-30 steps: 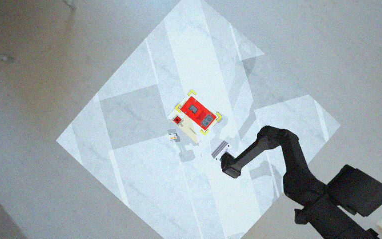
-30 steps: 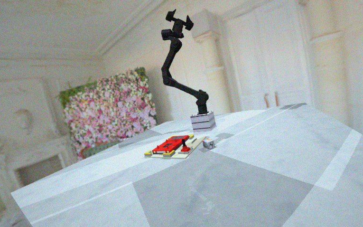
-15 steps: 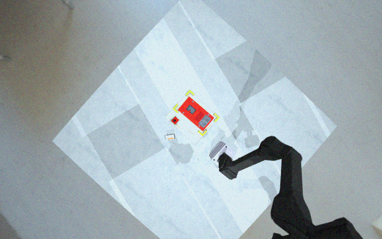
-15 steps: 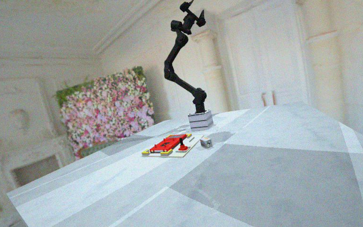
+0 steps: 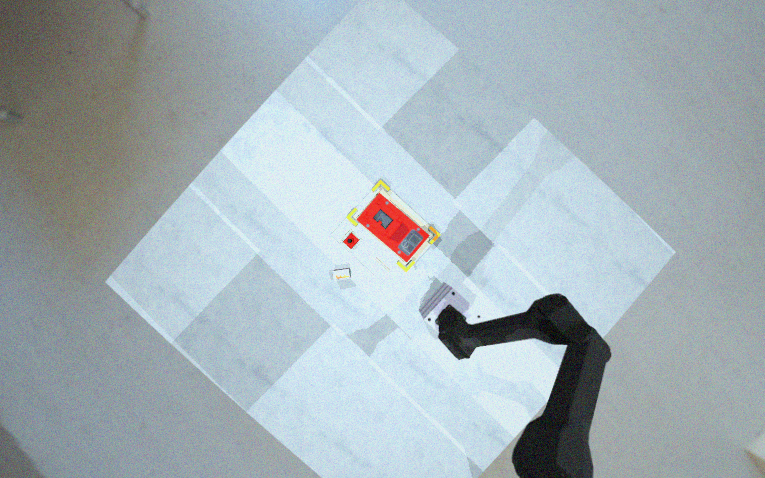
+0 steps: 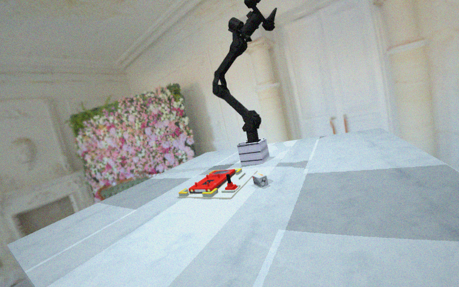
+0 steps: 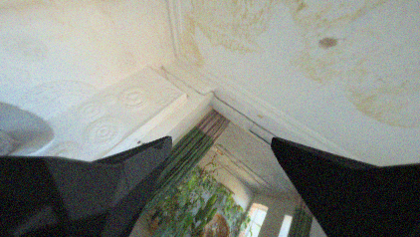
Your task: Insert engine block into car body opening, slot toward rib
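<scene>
Right now my gripper tip is 74 cm above the engine block, 36 cm short of it and 12 cm to the left of it.
</scene>
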